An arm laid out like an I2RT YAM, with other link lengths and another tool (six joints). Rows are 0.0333 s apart.
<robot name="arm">
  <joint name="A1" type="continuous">
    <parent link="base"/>
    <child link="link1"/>
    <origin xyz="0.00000 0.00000 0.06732"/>
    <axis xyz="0 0 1"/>
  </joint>
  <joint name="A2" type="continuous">
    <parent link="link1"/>
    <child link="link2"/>
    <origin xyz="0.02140 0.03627 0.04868"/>
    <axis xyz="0 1 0"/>
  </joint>
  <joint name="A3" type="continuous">
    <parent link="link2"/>
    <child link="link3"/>
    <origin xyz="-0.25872 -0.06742 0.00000"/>
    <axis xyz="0 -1 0"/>
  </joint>
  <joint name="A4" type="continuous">
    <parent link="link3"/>
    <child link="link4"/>
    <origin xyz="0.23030 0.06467 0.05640"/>
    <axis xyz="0 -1 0"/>
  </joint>
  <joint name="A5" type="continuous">
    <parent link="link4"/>
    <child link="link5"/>
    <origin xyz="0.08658 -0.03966 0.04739"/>
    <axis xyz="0 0 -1"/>
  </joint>
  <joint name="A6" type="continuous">
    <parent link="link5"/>
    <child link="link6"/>
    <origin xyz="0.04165 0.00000 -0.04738"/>
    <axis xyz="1 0 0"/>
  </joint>
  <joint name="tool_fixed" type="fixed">
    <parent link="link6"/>
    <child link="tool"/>
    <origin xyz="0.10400 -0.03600 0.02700" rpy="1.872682 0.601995 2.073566"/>
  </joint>
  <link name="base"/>
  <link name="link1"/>
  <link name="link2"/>
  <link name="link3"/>
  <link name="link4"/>
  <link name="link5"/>
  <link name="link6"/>
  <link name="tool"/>
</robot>
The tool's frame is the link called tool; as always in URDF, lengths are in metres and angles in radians. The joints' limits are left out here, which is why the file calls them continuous.
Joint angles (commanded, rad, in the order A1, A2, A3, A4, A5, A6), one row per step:
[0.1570, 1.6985, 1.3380, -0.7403, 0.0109, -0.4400]
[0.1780, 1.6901, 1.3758, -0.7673, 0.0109, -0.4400]
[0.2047, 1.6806, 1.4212, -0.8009, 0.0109, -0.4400]
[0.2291, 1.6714, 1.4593, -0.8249, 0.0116, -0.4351]
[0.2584, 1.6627, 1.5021, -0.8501, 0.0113, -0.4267]
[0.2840, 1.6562, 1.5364, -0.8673, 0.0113, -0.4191]
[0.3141, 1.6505, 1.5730, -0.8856, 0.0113, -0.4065]
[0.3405, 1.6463, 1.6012, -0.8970, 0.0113, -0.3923]
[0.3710, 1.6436, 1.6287, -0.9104, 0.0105, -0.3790]
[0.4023, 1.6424, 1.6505, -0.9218, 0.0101, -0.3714]
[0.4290, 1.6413, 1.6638, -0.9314, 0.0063, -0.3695]
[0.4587, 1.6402, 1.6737, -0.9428, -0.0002, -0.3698]
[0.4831, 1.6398, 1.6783, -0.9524, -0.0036, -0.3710]
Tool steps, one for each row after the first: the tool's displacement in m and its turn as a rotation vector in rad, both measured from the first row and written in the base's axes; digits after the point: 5 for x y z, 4 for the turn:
[0.00156, 0.00945, 0.01390, 0.0032, -0.0189, 0.0210]
[0.00217, 0.02137, 0.03030, 0.0073, -0.0398, 0.0477]
[0.00230, 0.03198, 0.04522, 0.0140, -0.0623, 0.0674]
[0.00168, 0.04474, 0.06160, 0.0247, -0.0871, 0.0896]
[0.00075, 0.05583, 0.07503, 0.0349, -0.1090, 0.1086]
[-0.00123, 0.06856, 0.08883, 0.0486, -0.1304, 0.1279]
[-0.00329, 0.07957, 0.09978, 0.0631, -0.1484, 0.1422]
[-0.00666, 0.09225, 0.10948, 0.0776, -0.1616, 0.1618]
[-0.01075, 0.10526, 0.11667, 0.0879, -0.1704, 0.1869]
[-0.01527, 0.11668, 0.12072, 0.0957, -0.1725, 0.2140]
[-0.02133, 0.12935, 0.12307, 0.1032, -0.1689, 0.2473]
[-0.02677, 0.13923, 0.12337, 0.1059, -0.1626, 0.2744]

